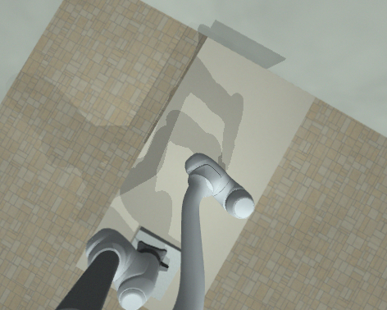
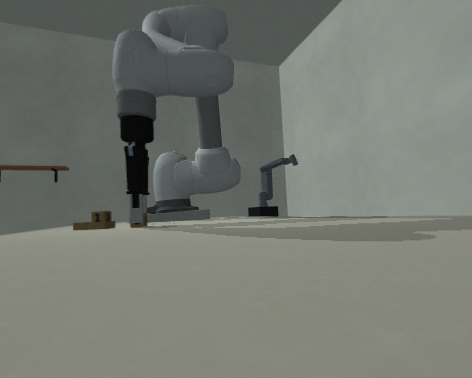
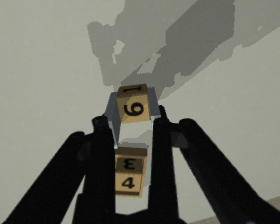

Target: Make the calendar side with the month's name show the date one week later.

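Right now my hand is 30 mm above the wooden cube. Also, from my hand: tray: 70 mm behind, 90 mm to the right, 30 mm below.
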